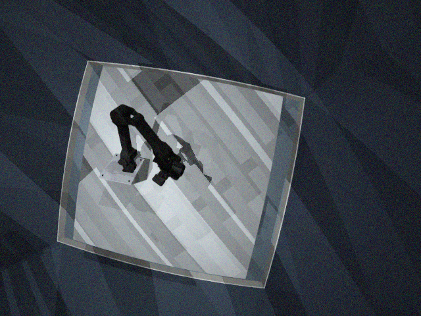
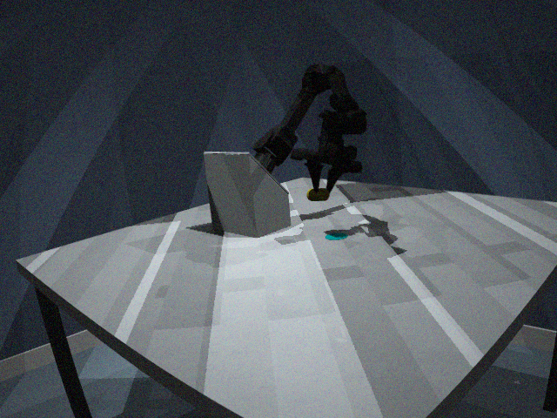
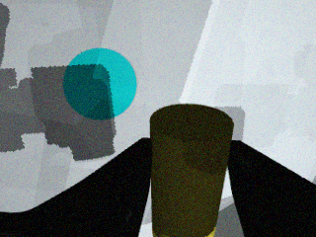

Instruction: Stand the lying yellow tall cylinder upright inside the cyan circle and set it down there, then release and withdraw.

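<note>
Now: gripper tip 12 cm above the cyan circle, 2 cm to the right of it and 2 cm short of it. The rest, counted from my gripper tip: yellow tall cylinder (2 cm behind, 1 cm to the left, 1 cm below).
</note>
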